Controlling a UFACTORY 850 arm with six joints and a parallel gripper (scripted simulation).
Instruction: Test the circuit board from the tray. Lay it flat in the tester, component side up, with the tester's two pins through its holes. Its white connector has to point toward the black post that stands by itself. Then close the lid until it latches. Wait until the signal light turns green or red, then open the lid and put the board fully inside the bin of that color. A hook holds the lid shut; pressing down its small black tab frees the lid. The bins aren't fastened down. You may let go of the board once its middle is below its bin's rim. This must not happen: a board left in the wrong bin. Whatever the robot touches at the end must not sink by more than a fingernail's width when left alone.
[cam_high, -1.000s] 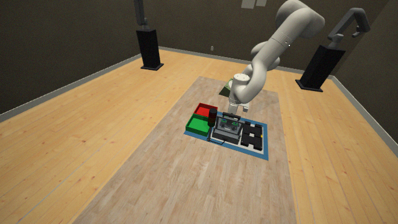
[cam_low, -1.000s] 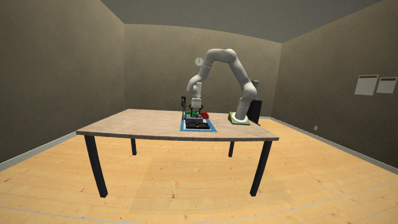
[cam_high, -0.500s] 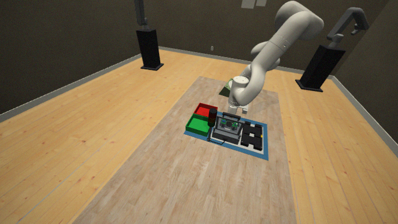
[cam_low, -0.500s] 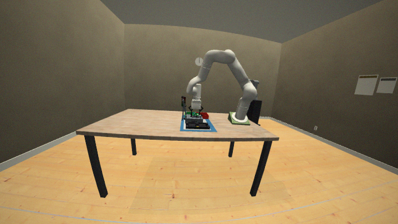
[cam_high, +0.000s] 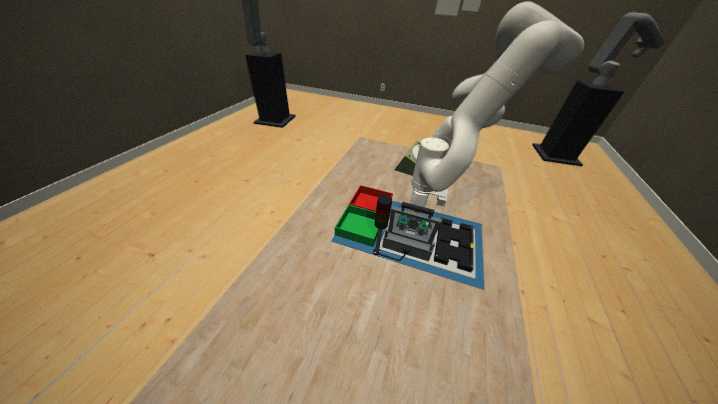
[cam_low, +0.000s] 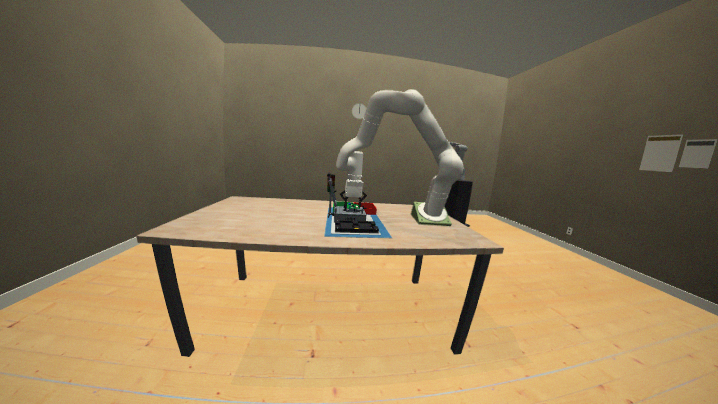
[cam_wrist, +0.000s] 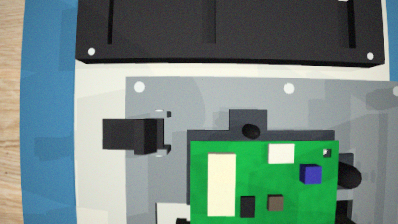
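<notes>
The green circuit board lies right at my hand. From my hand the other things lie so: small black part 50 mm behind, 70 mm to the left; green bin 20 mm ahead, 200 mm to the right, 80 mm below; tester lid 120 mm ahead, 20 mm to the right, 90 mm above.
</notes>
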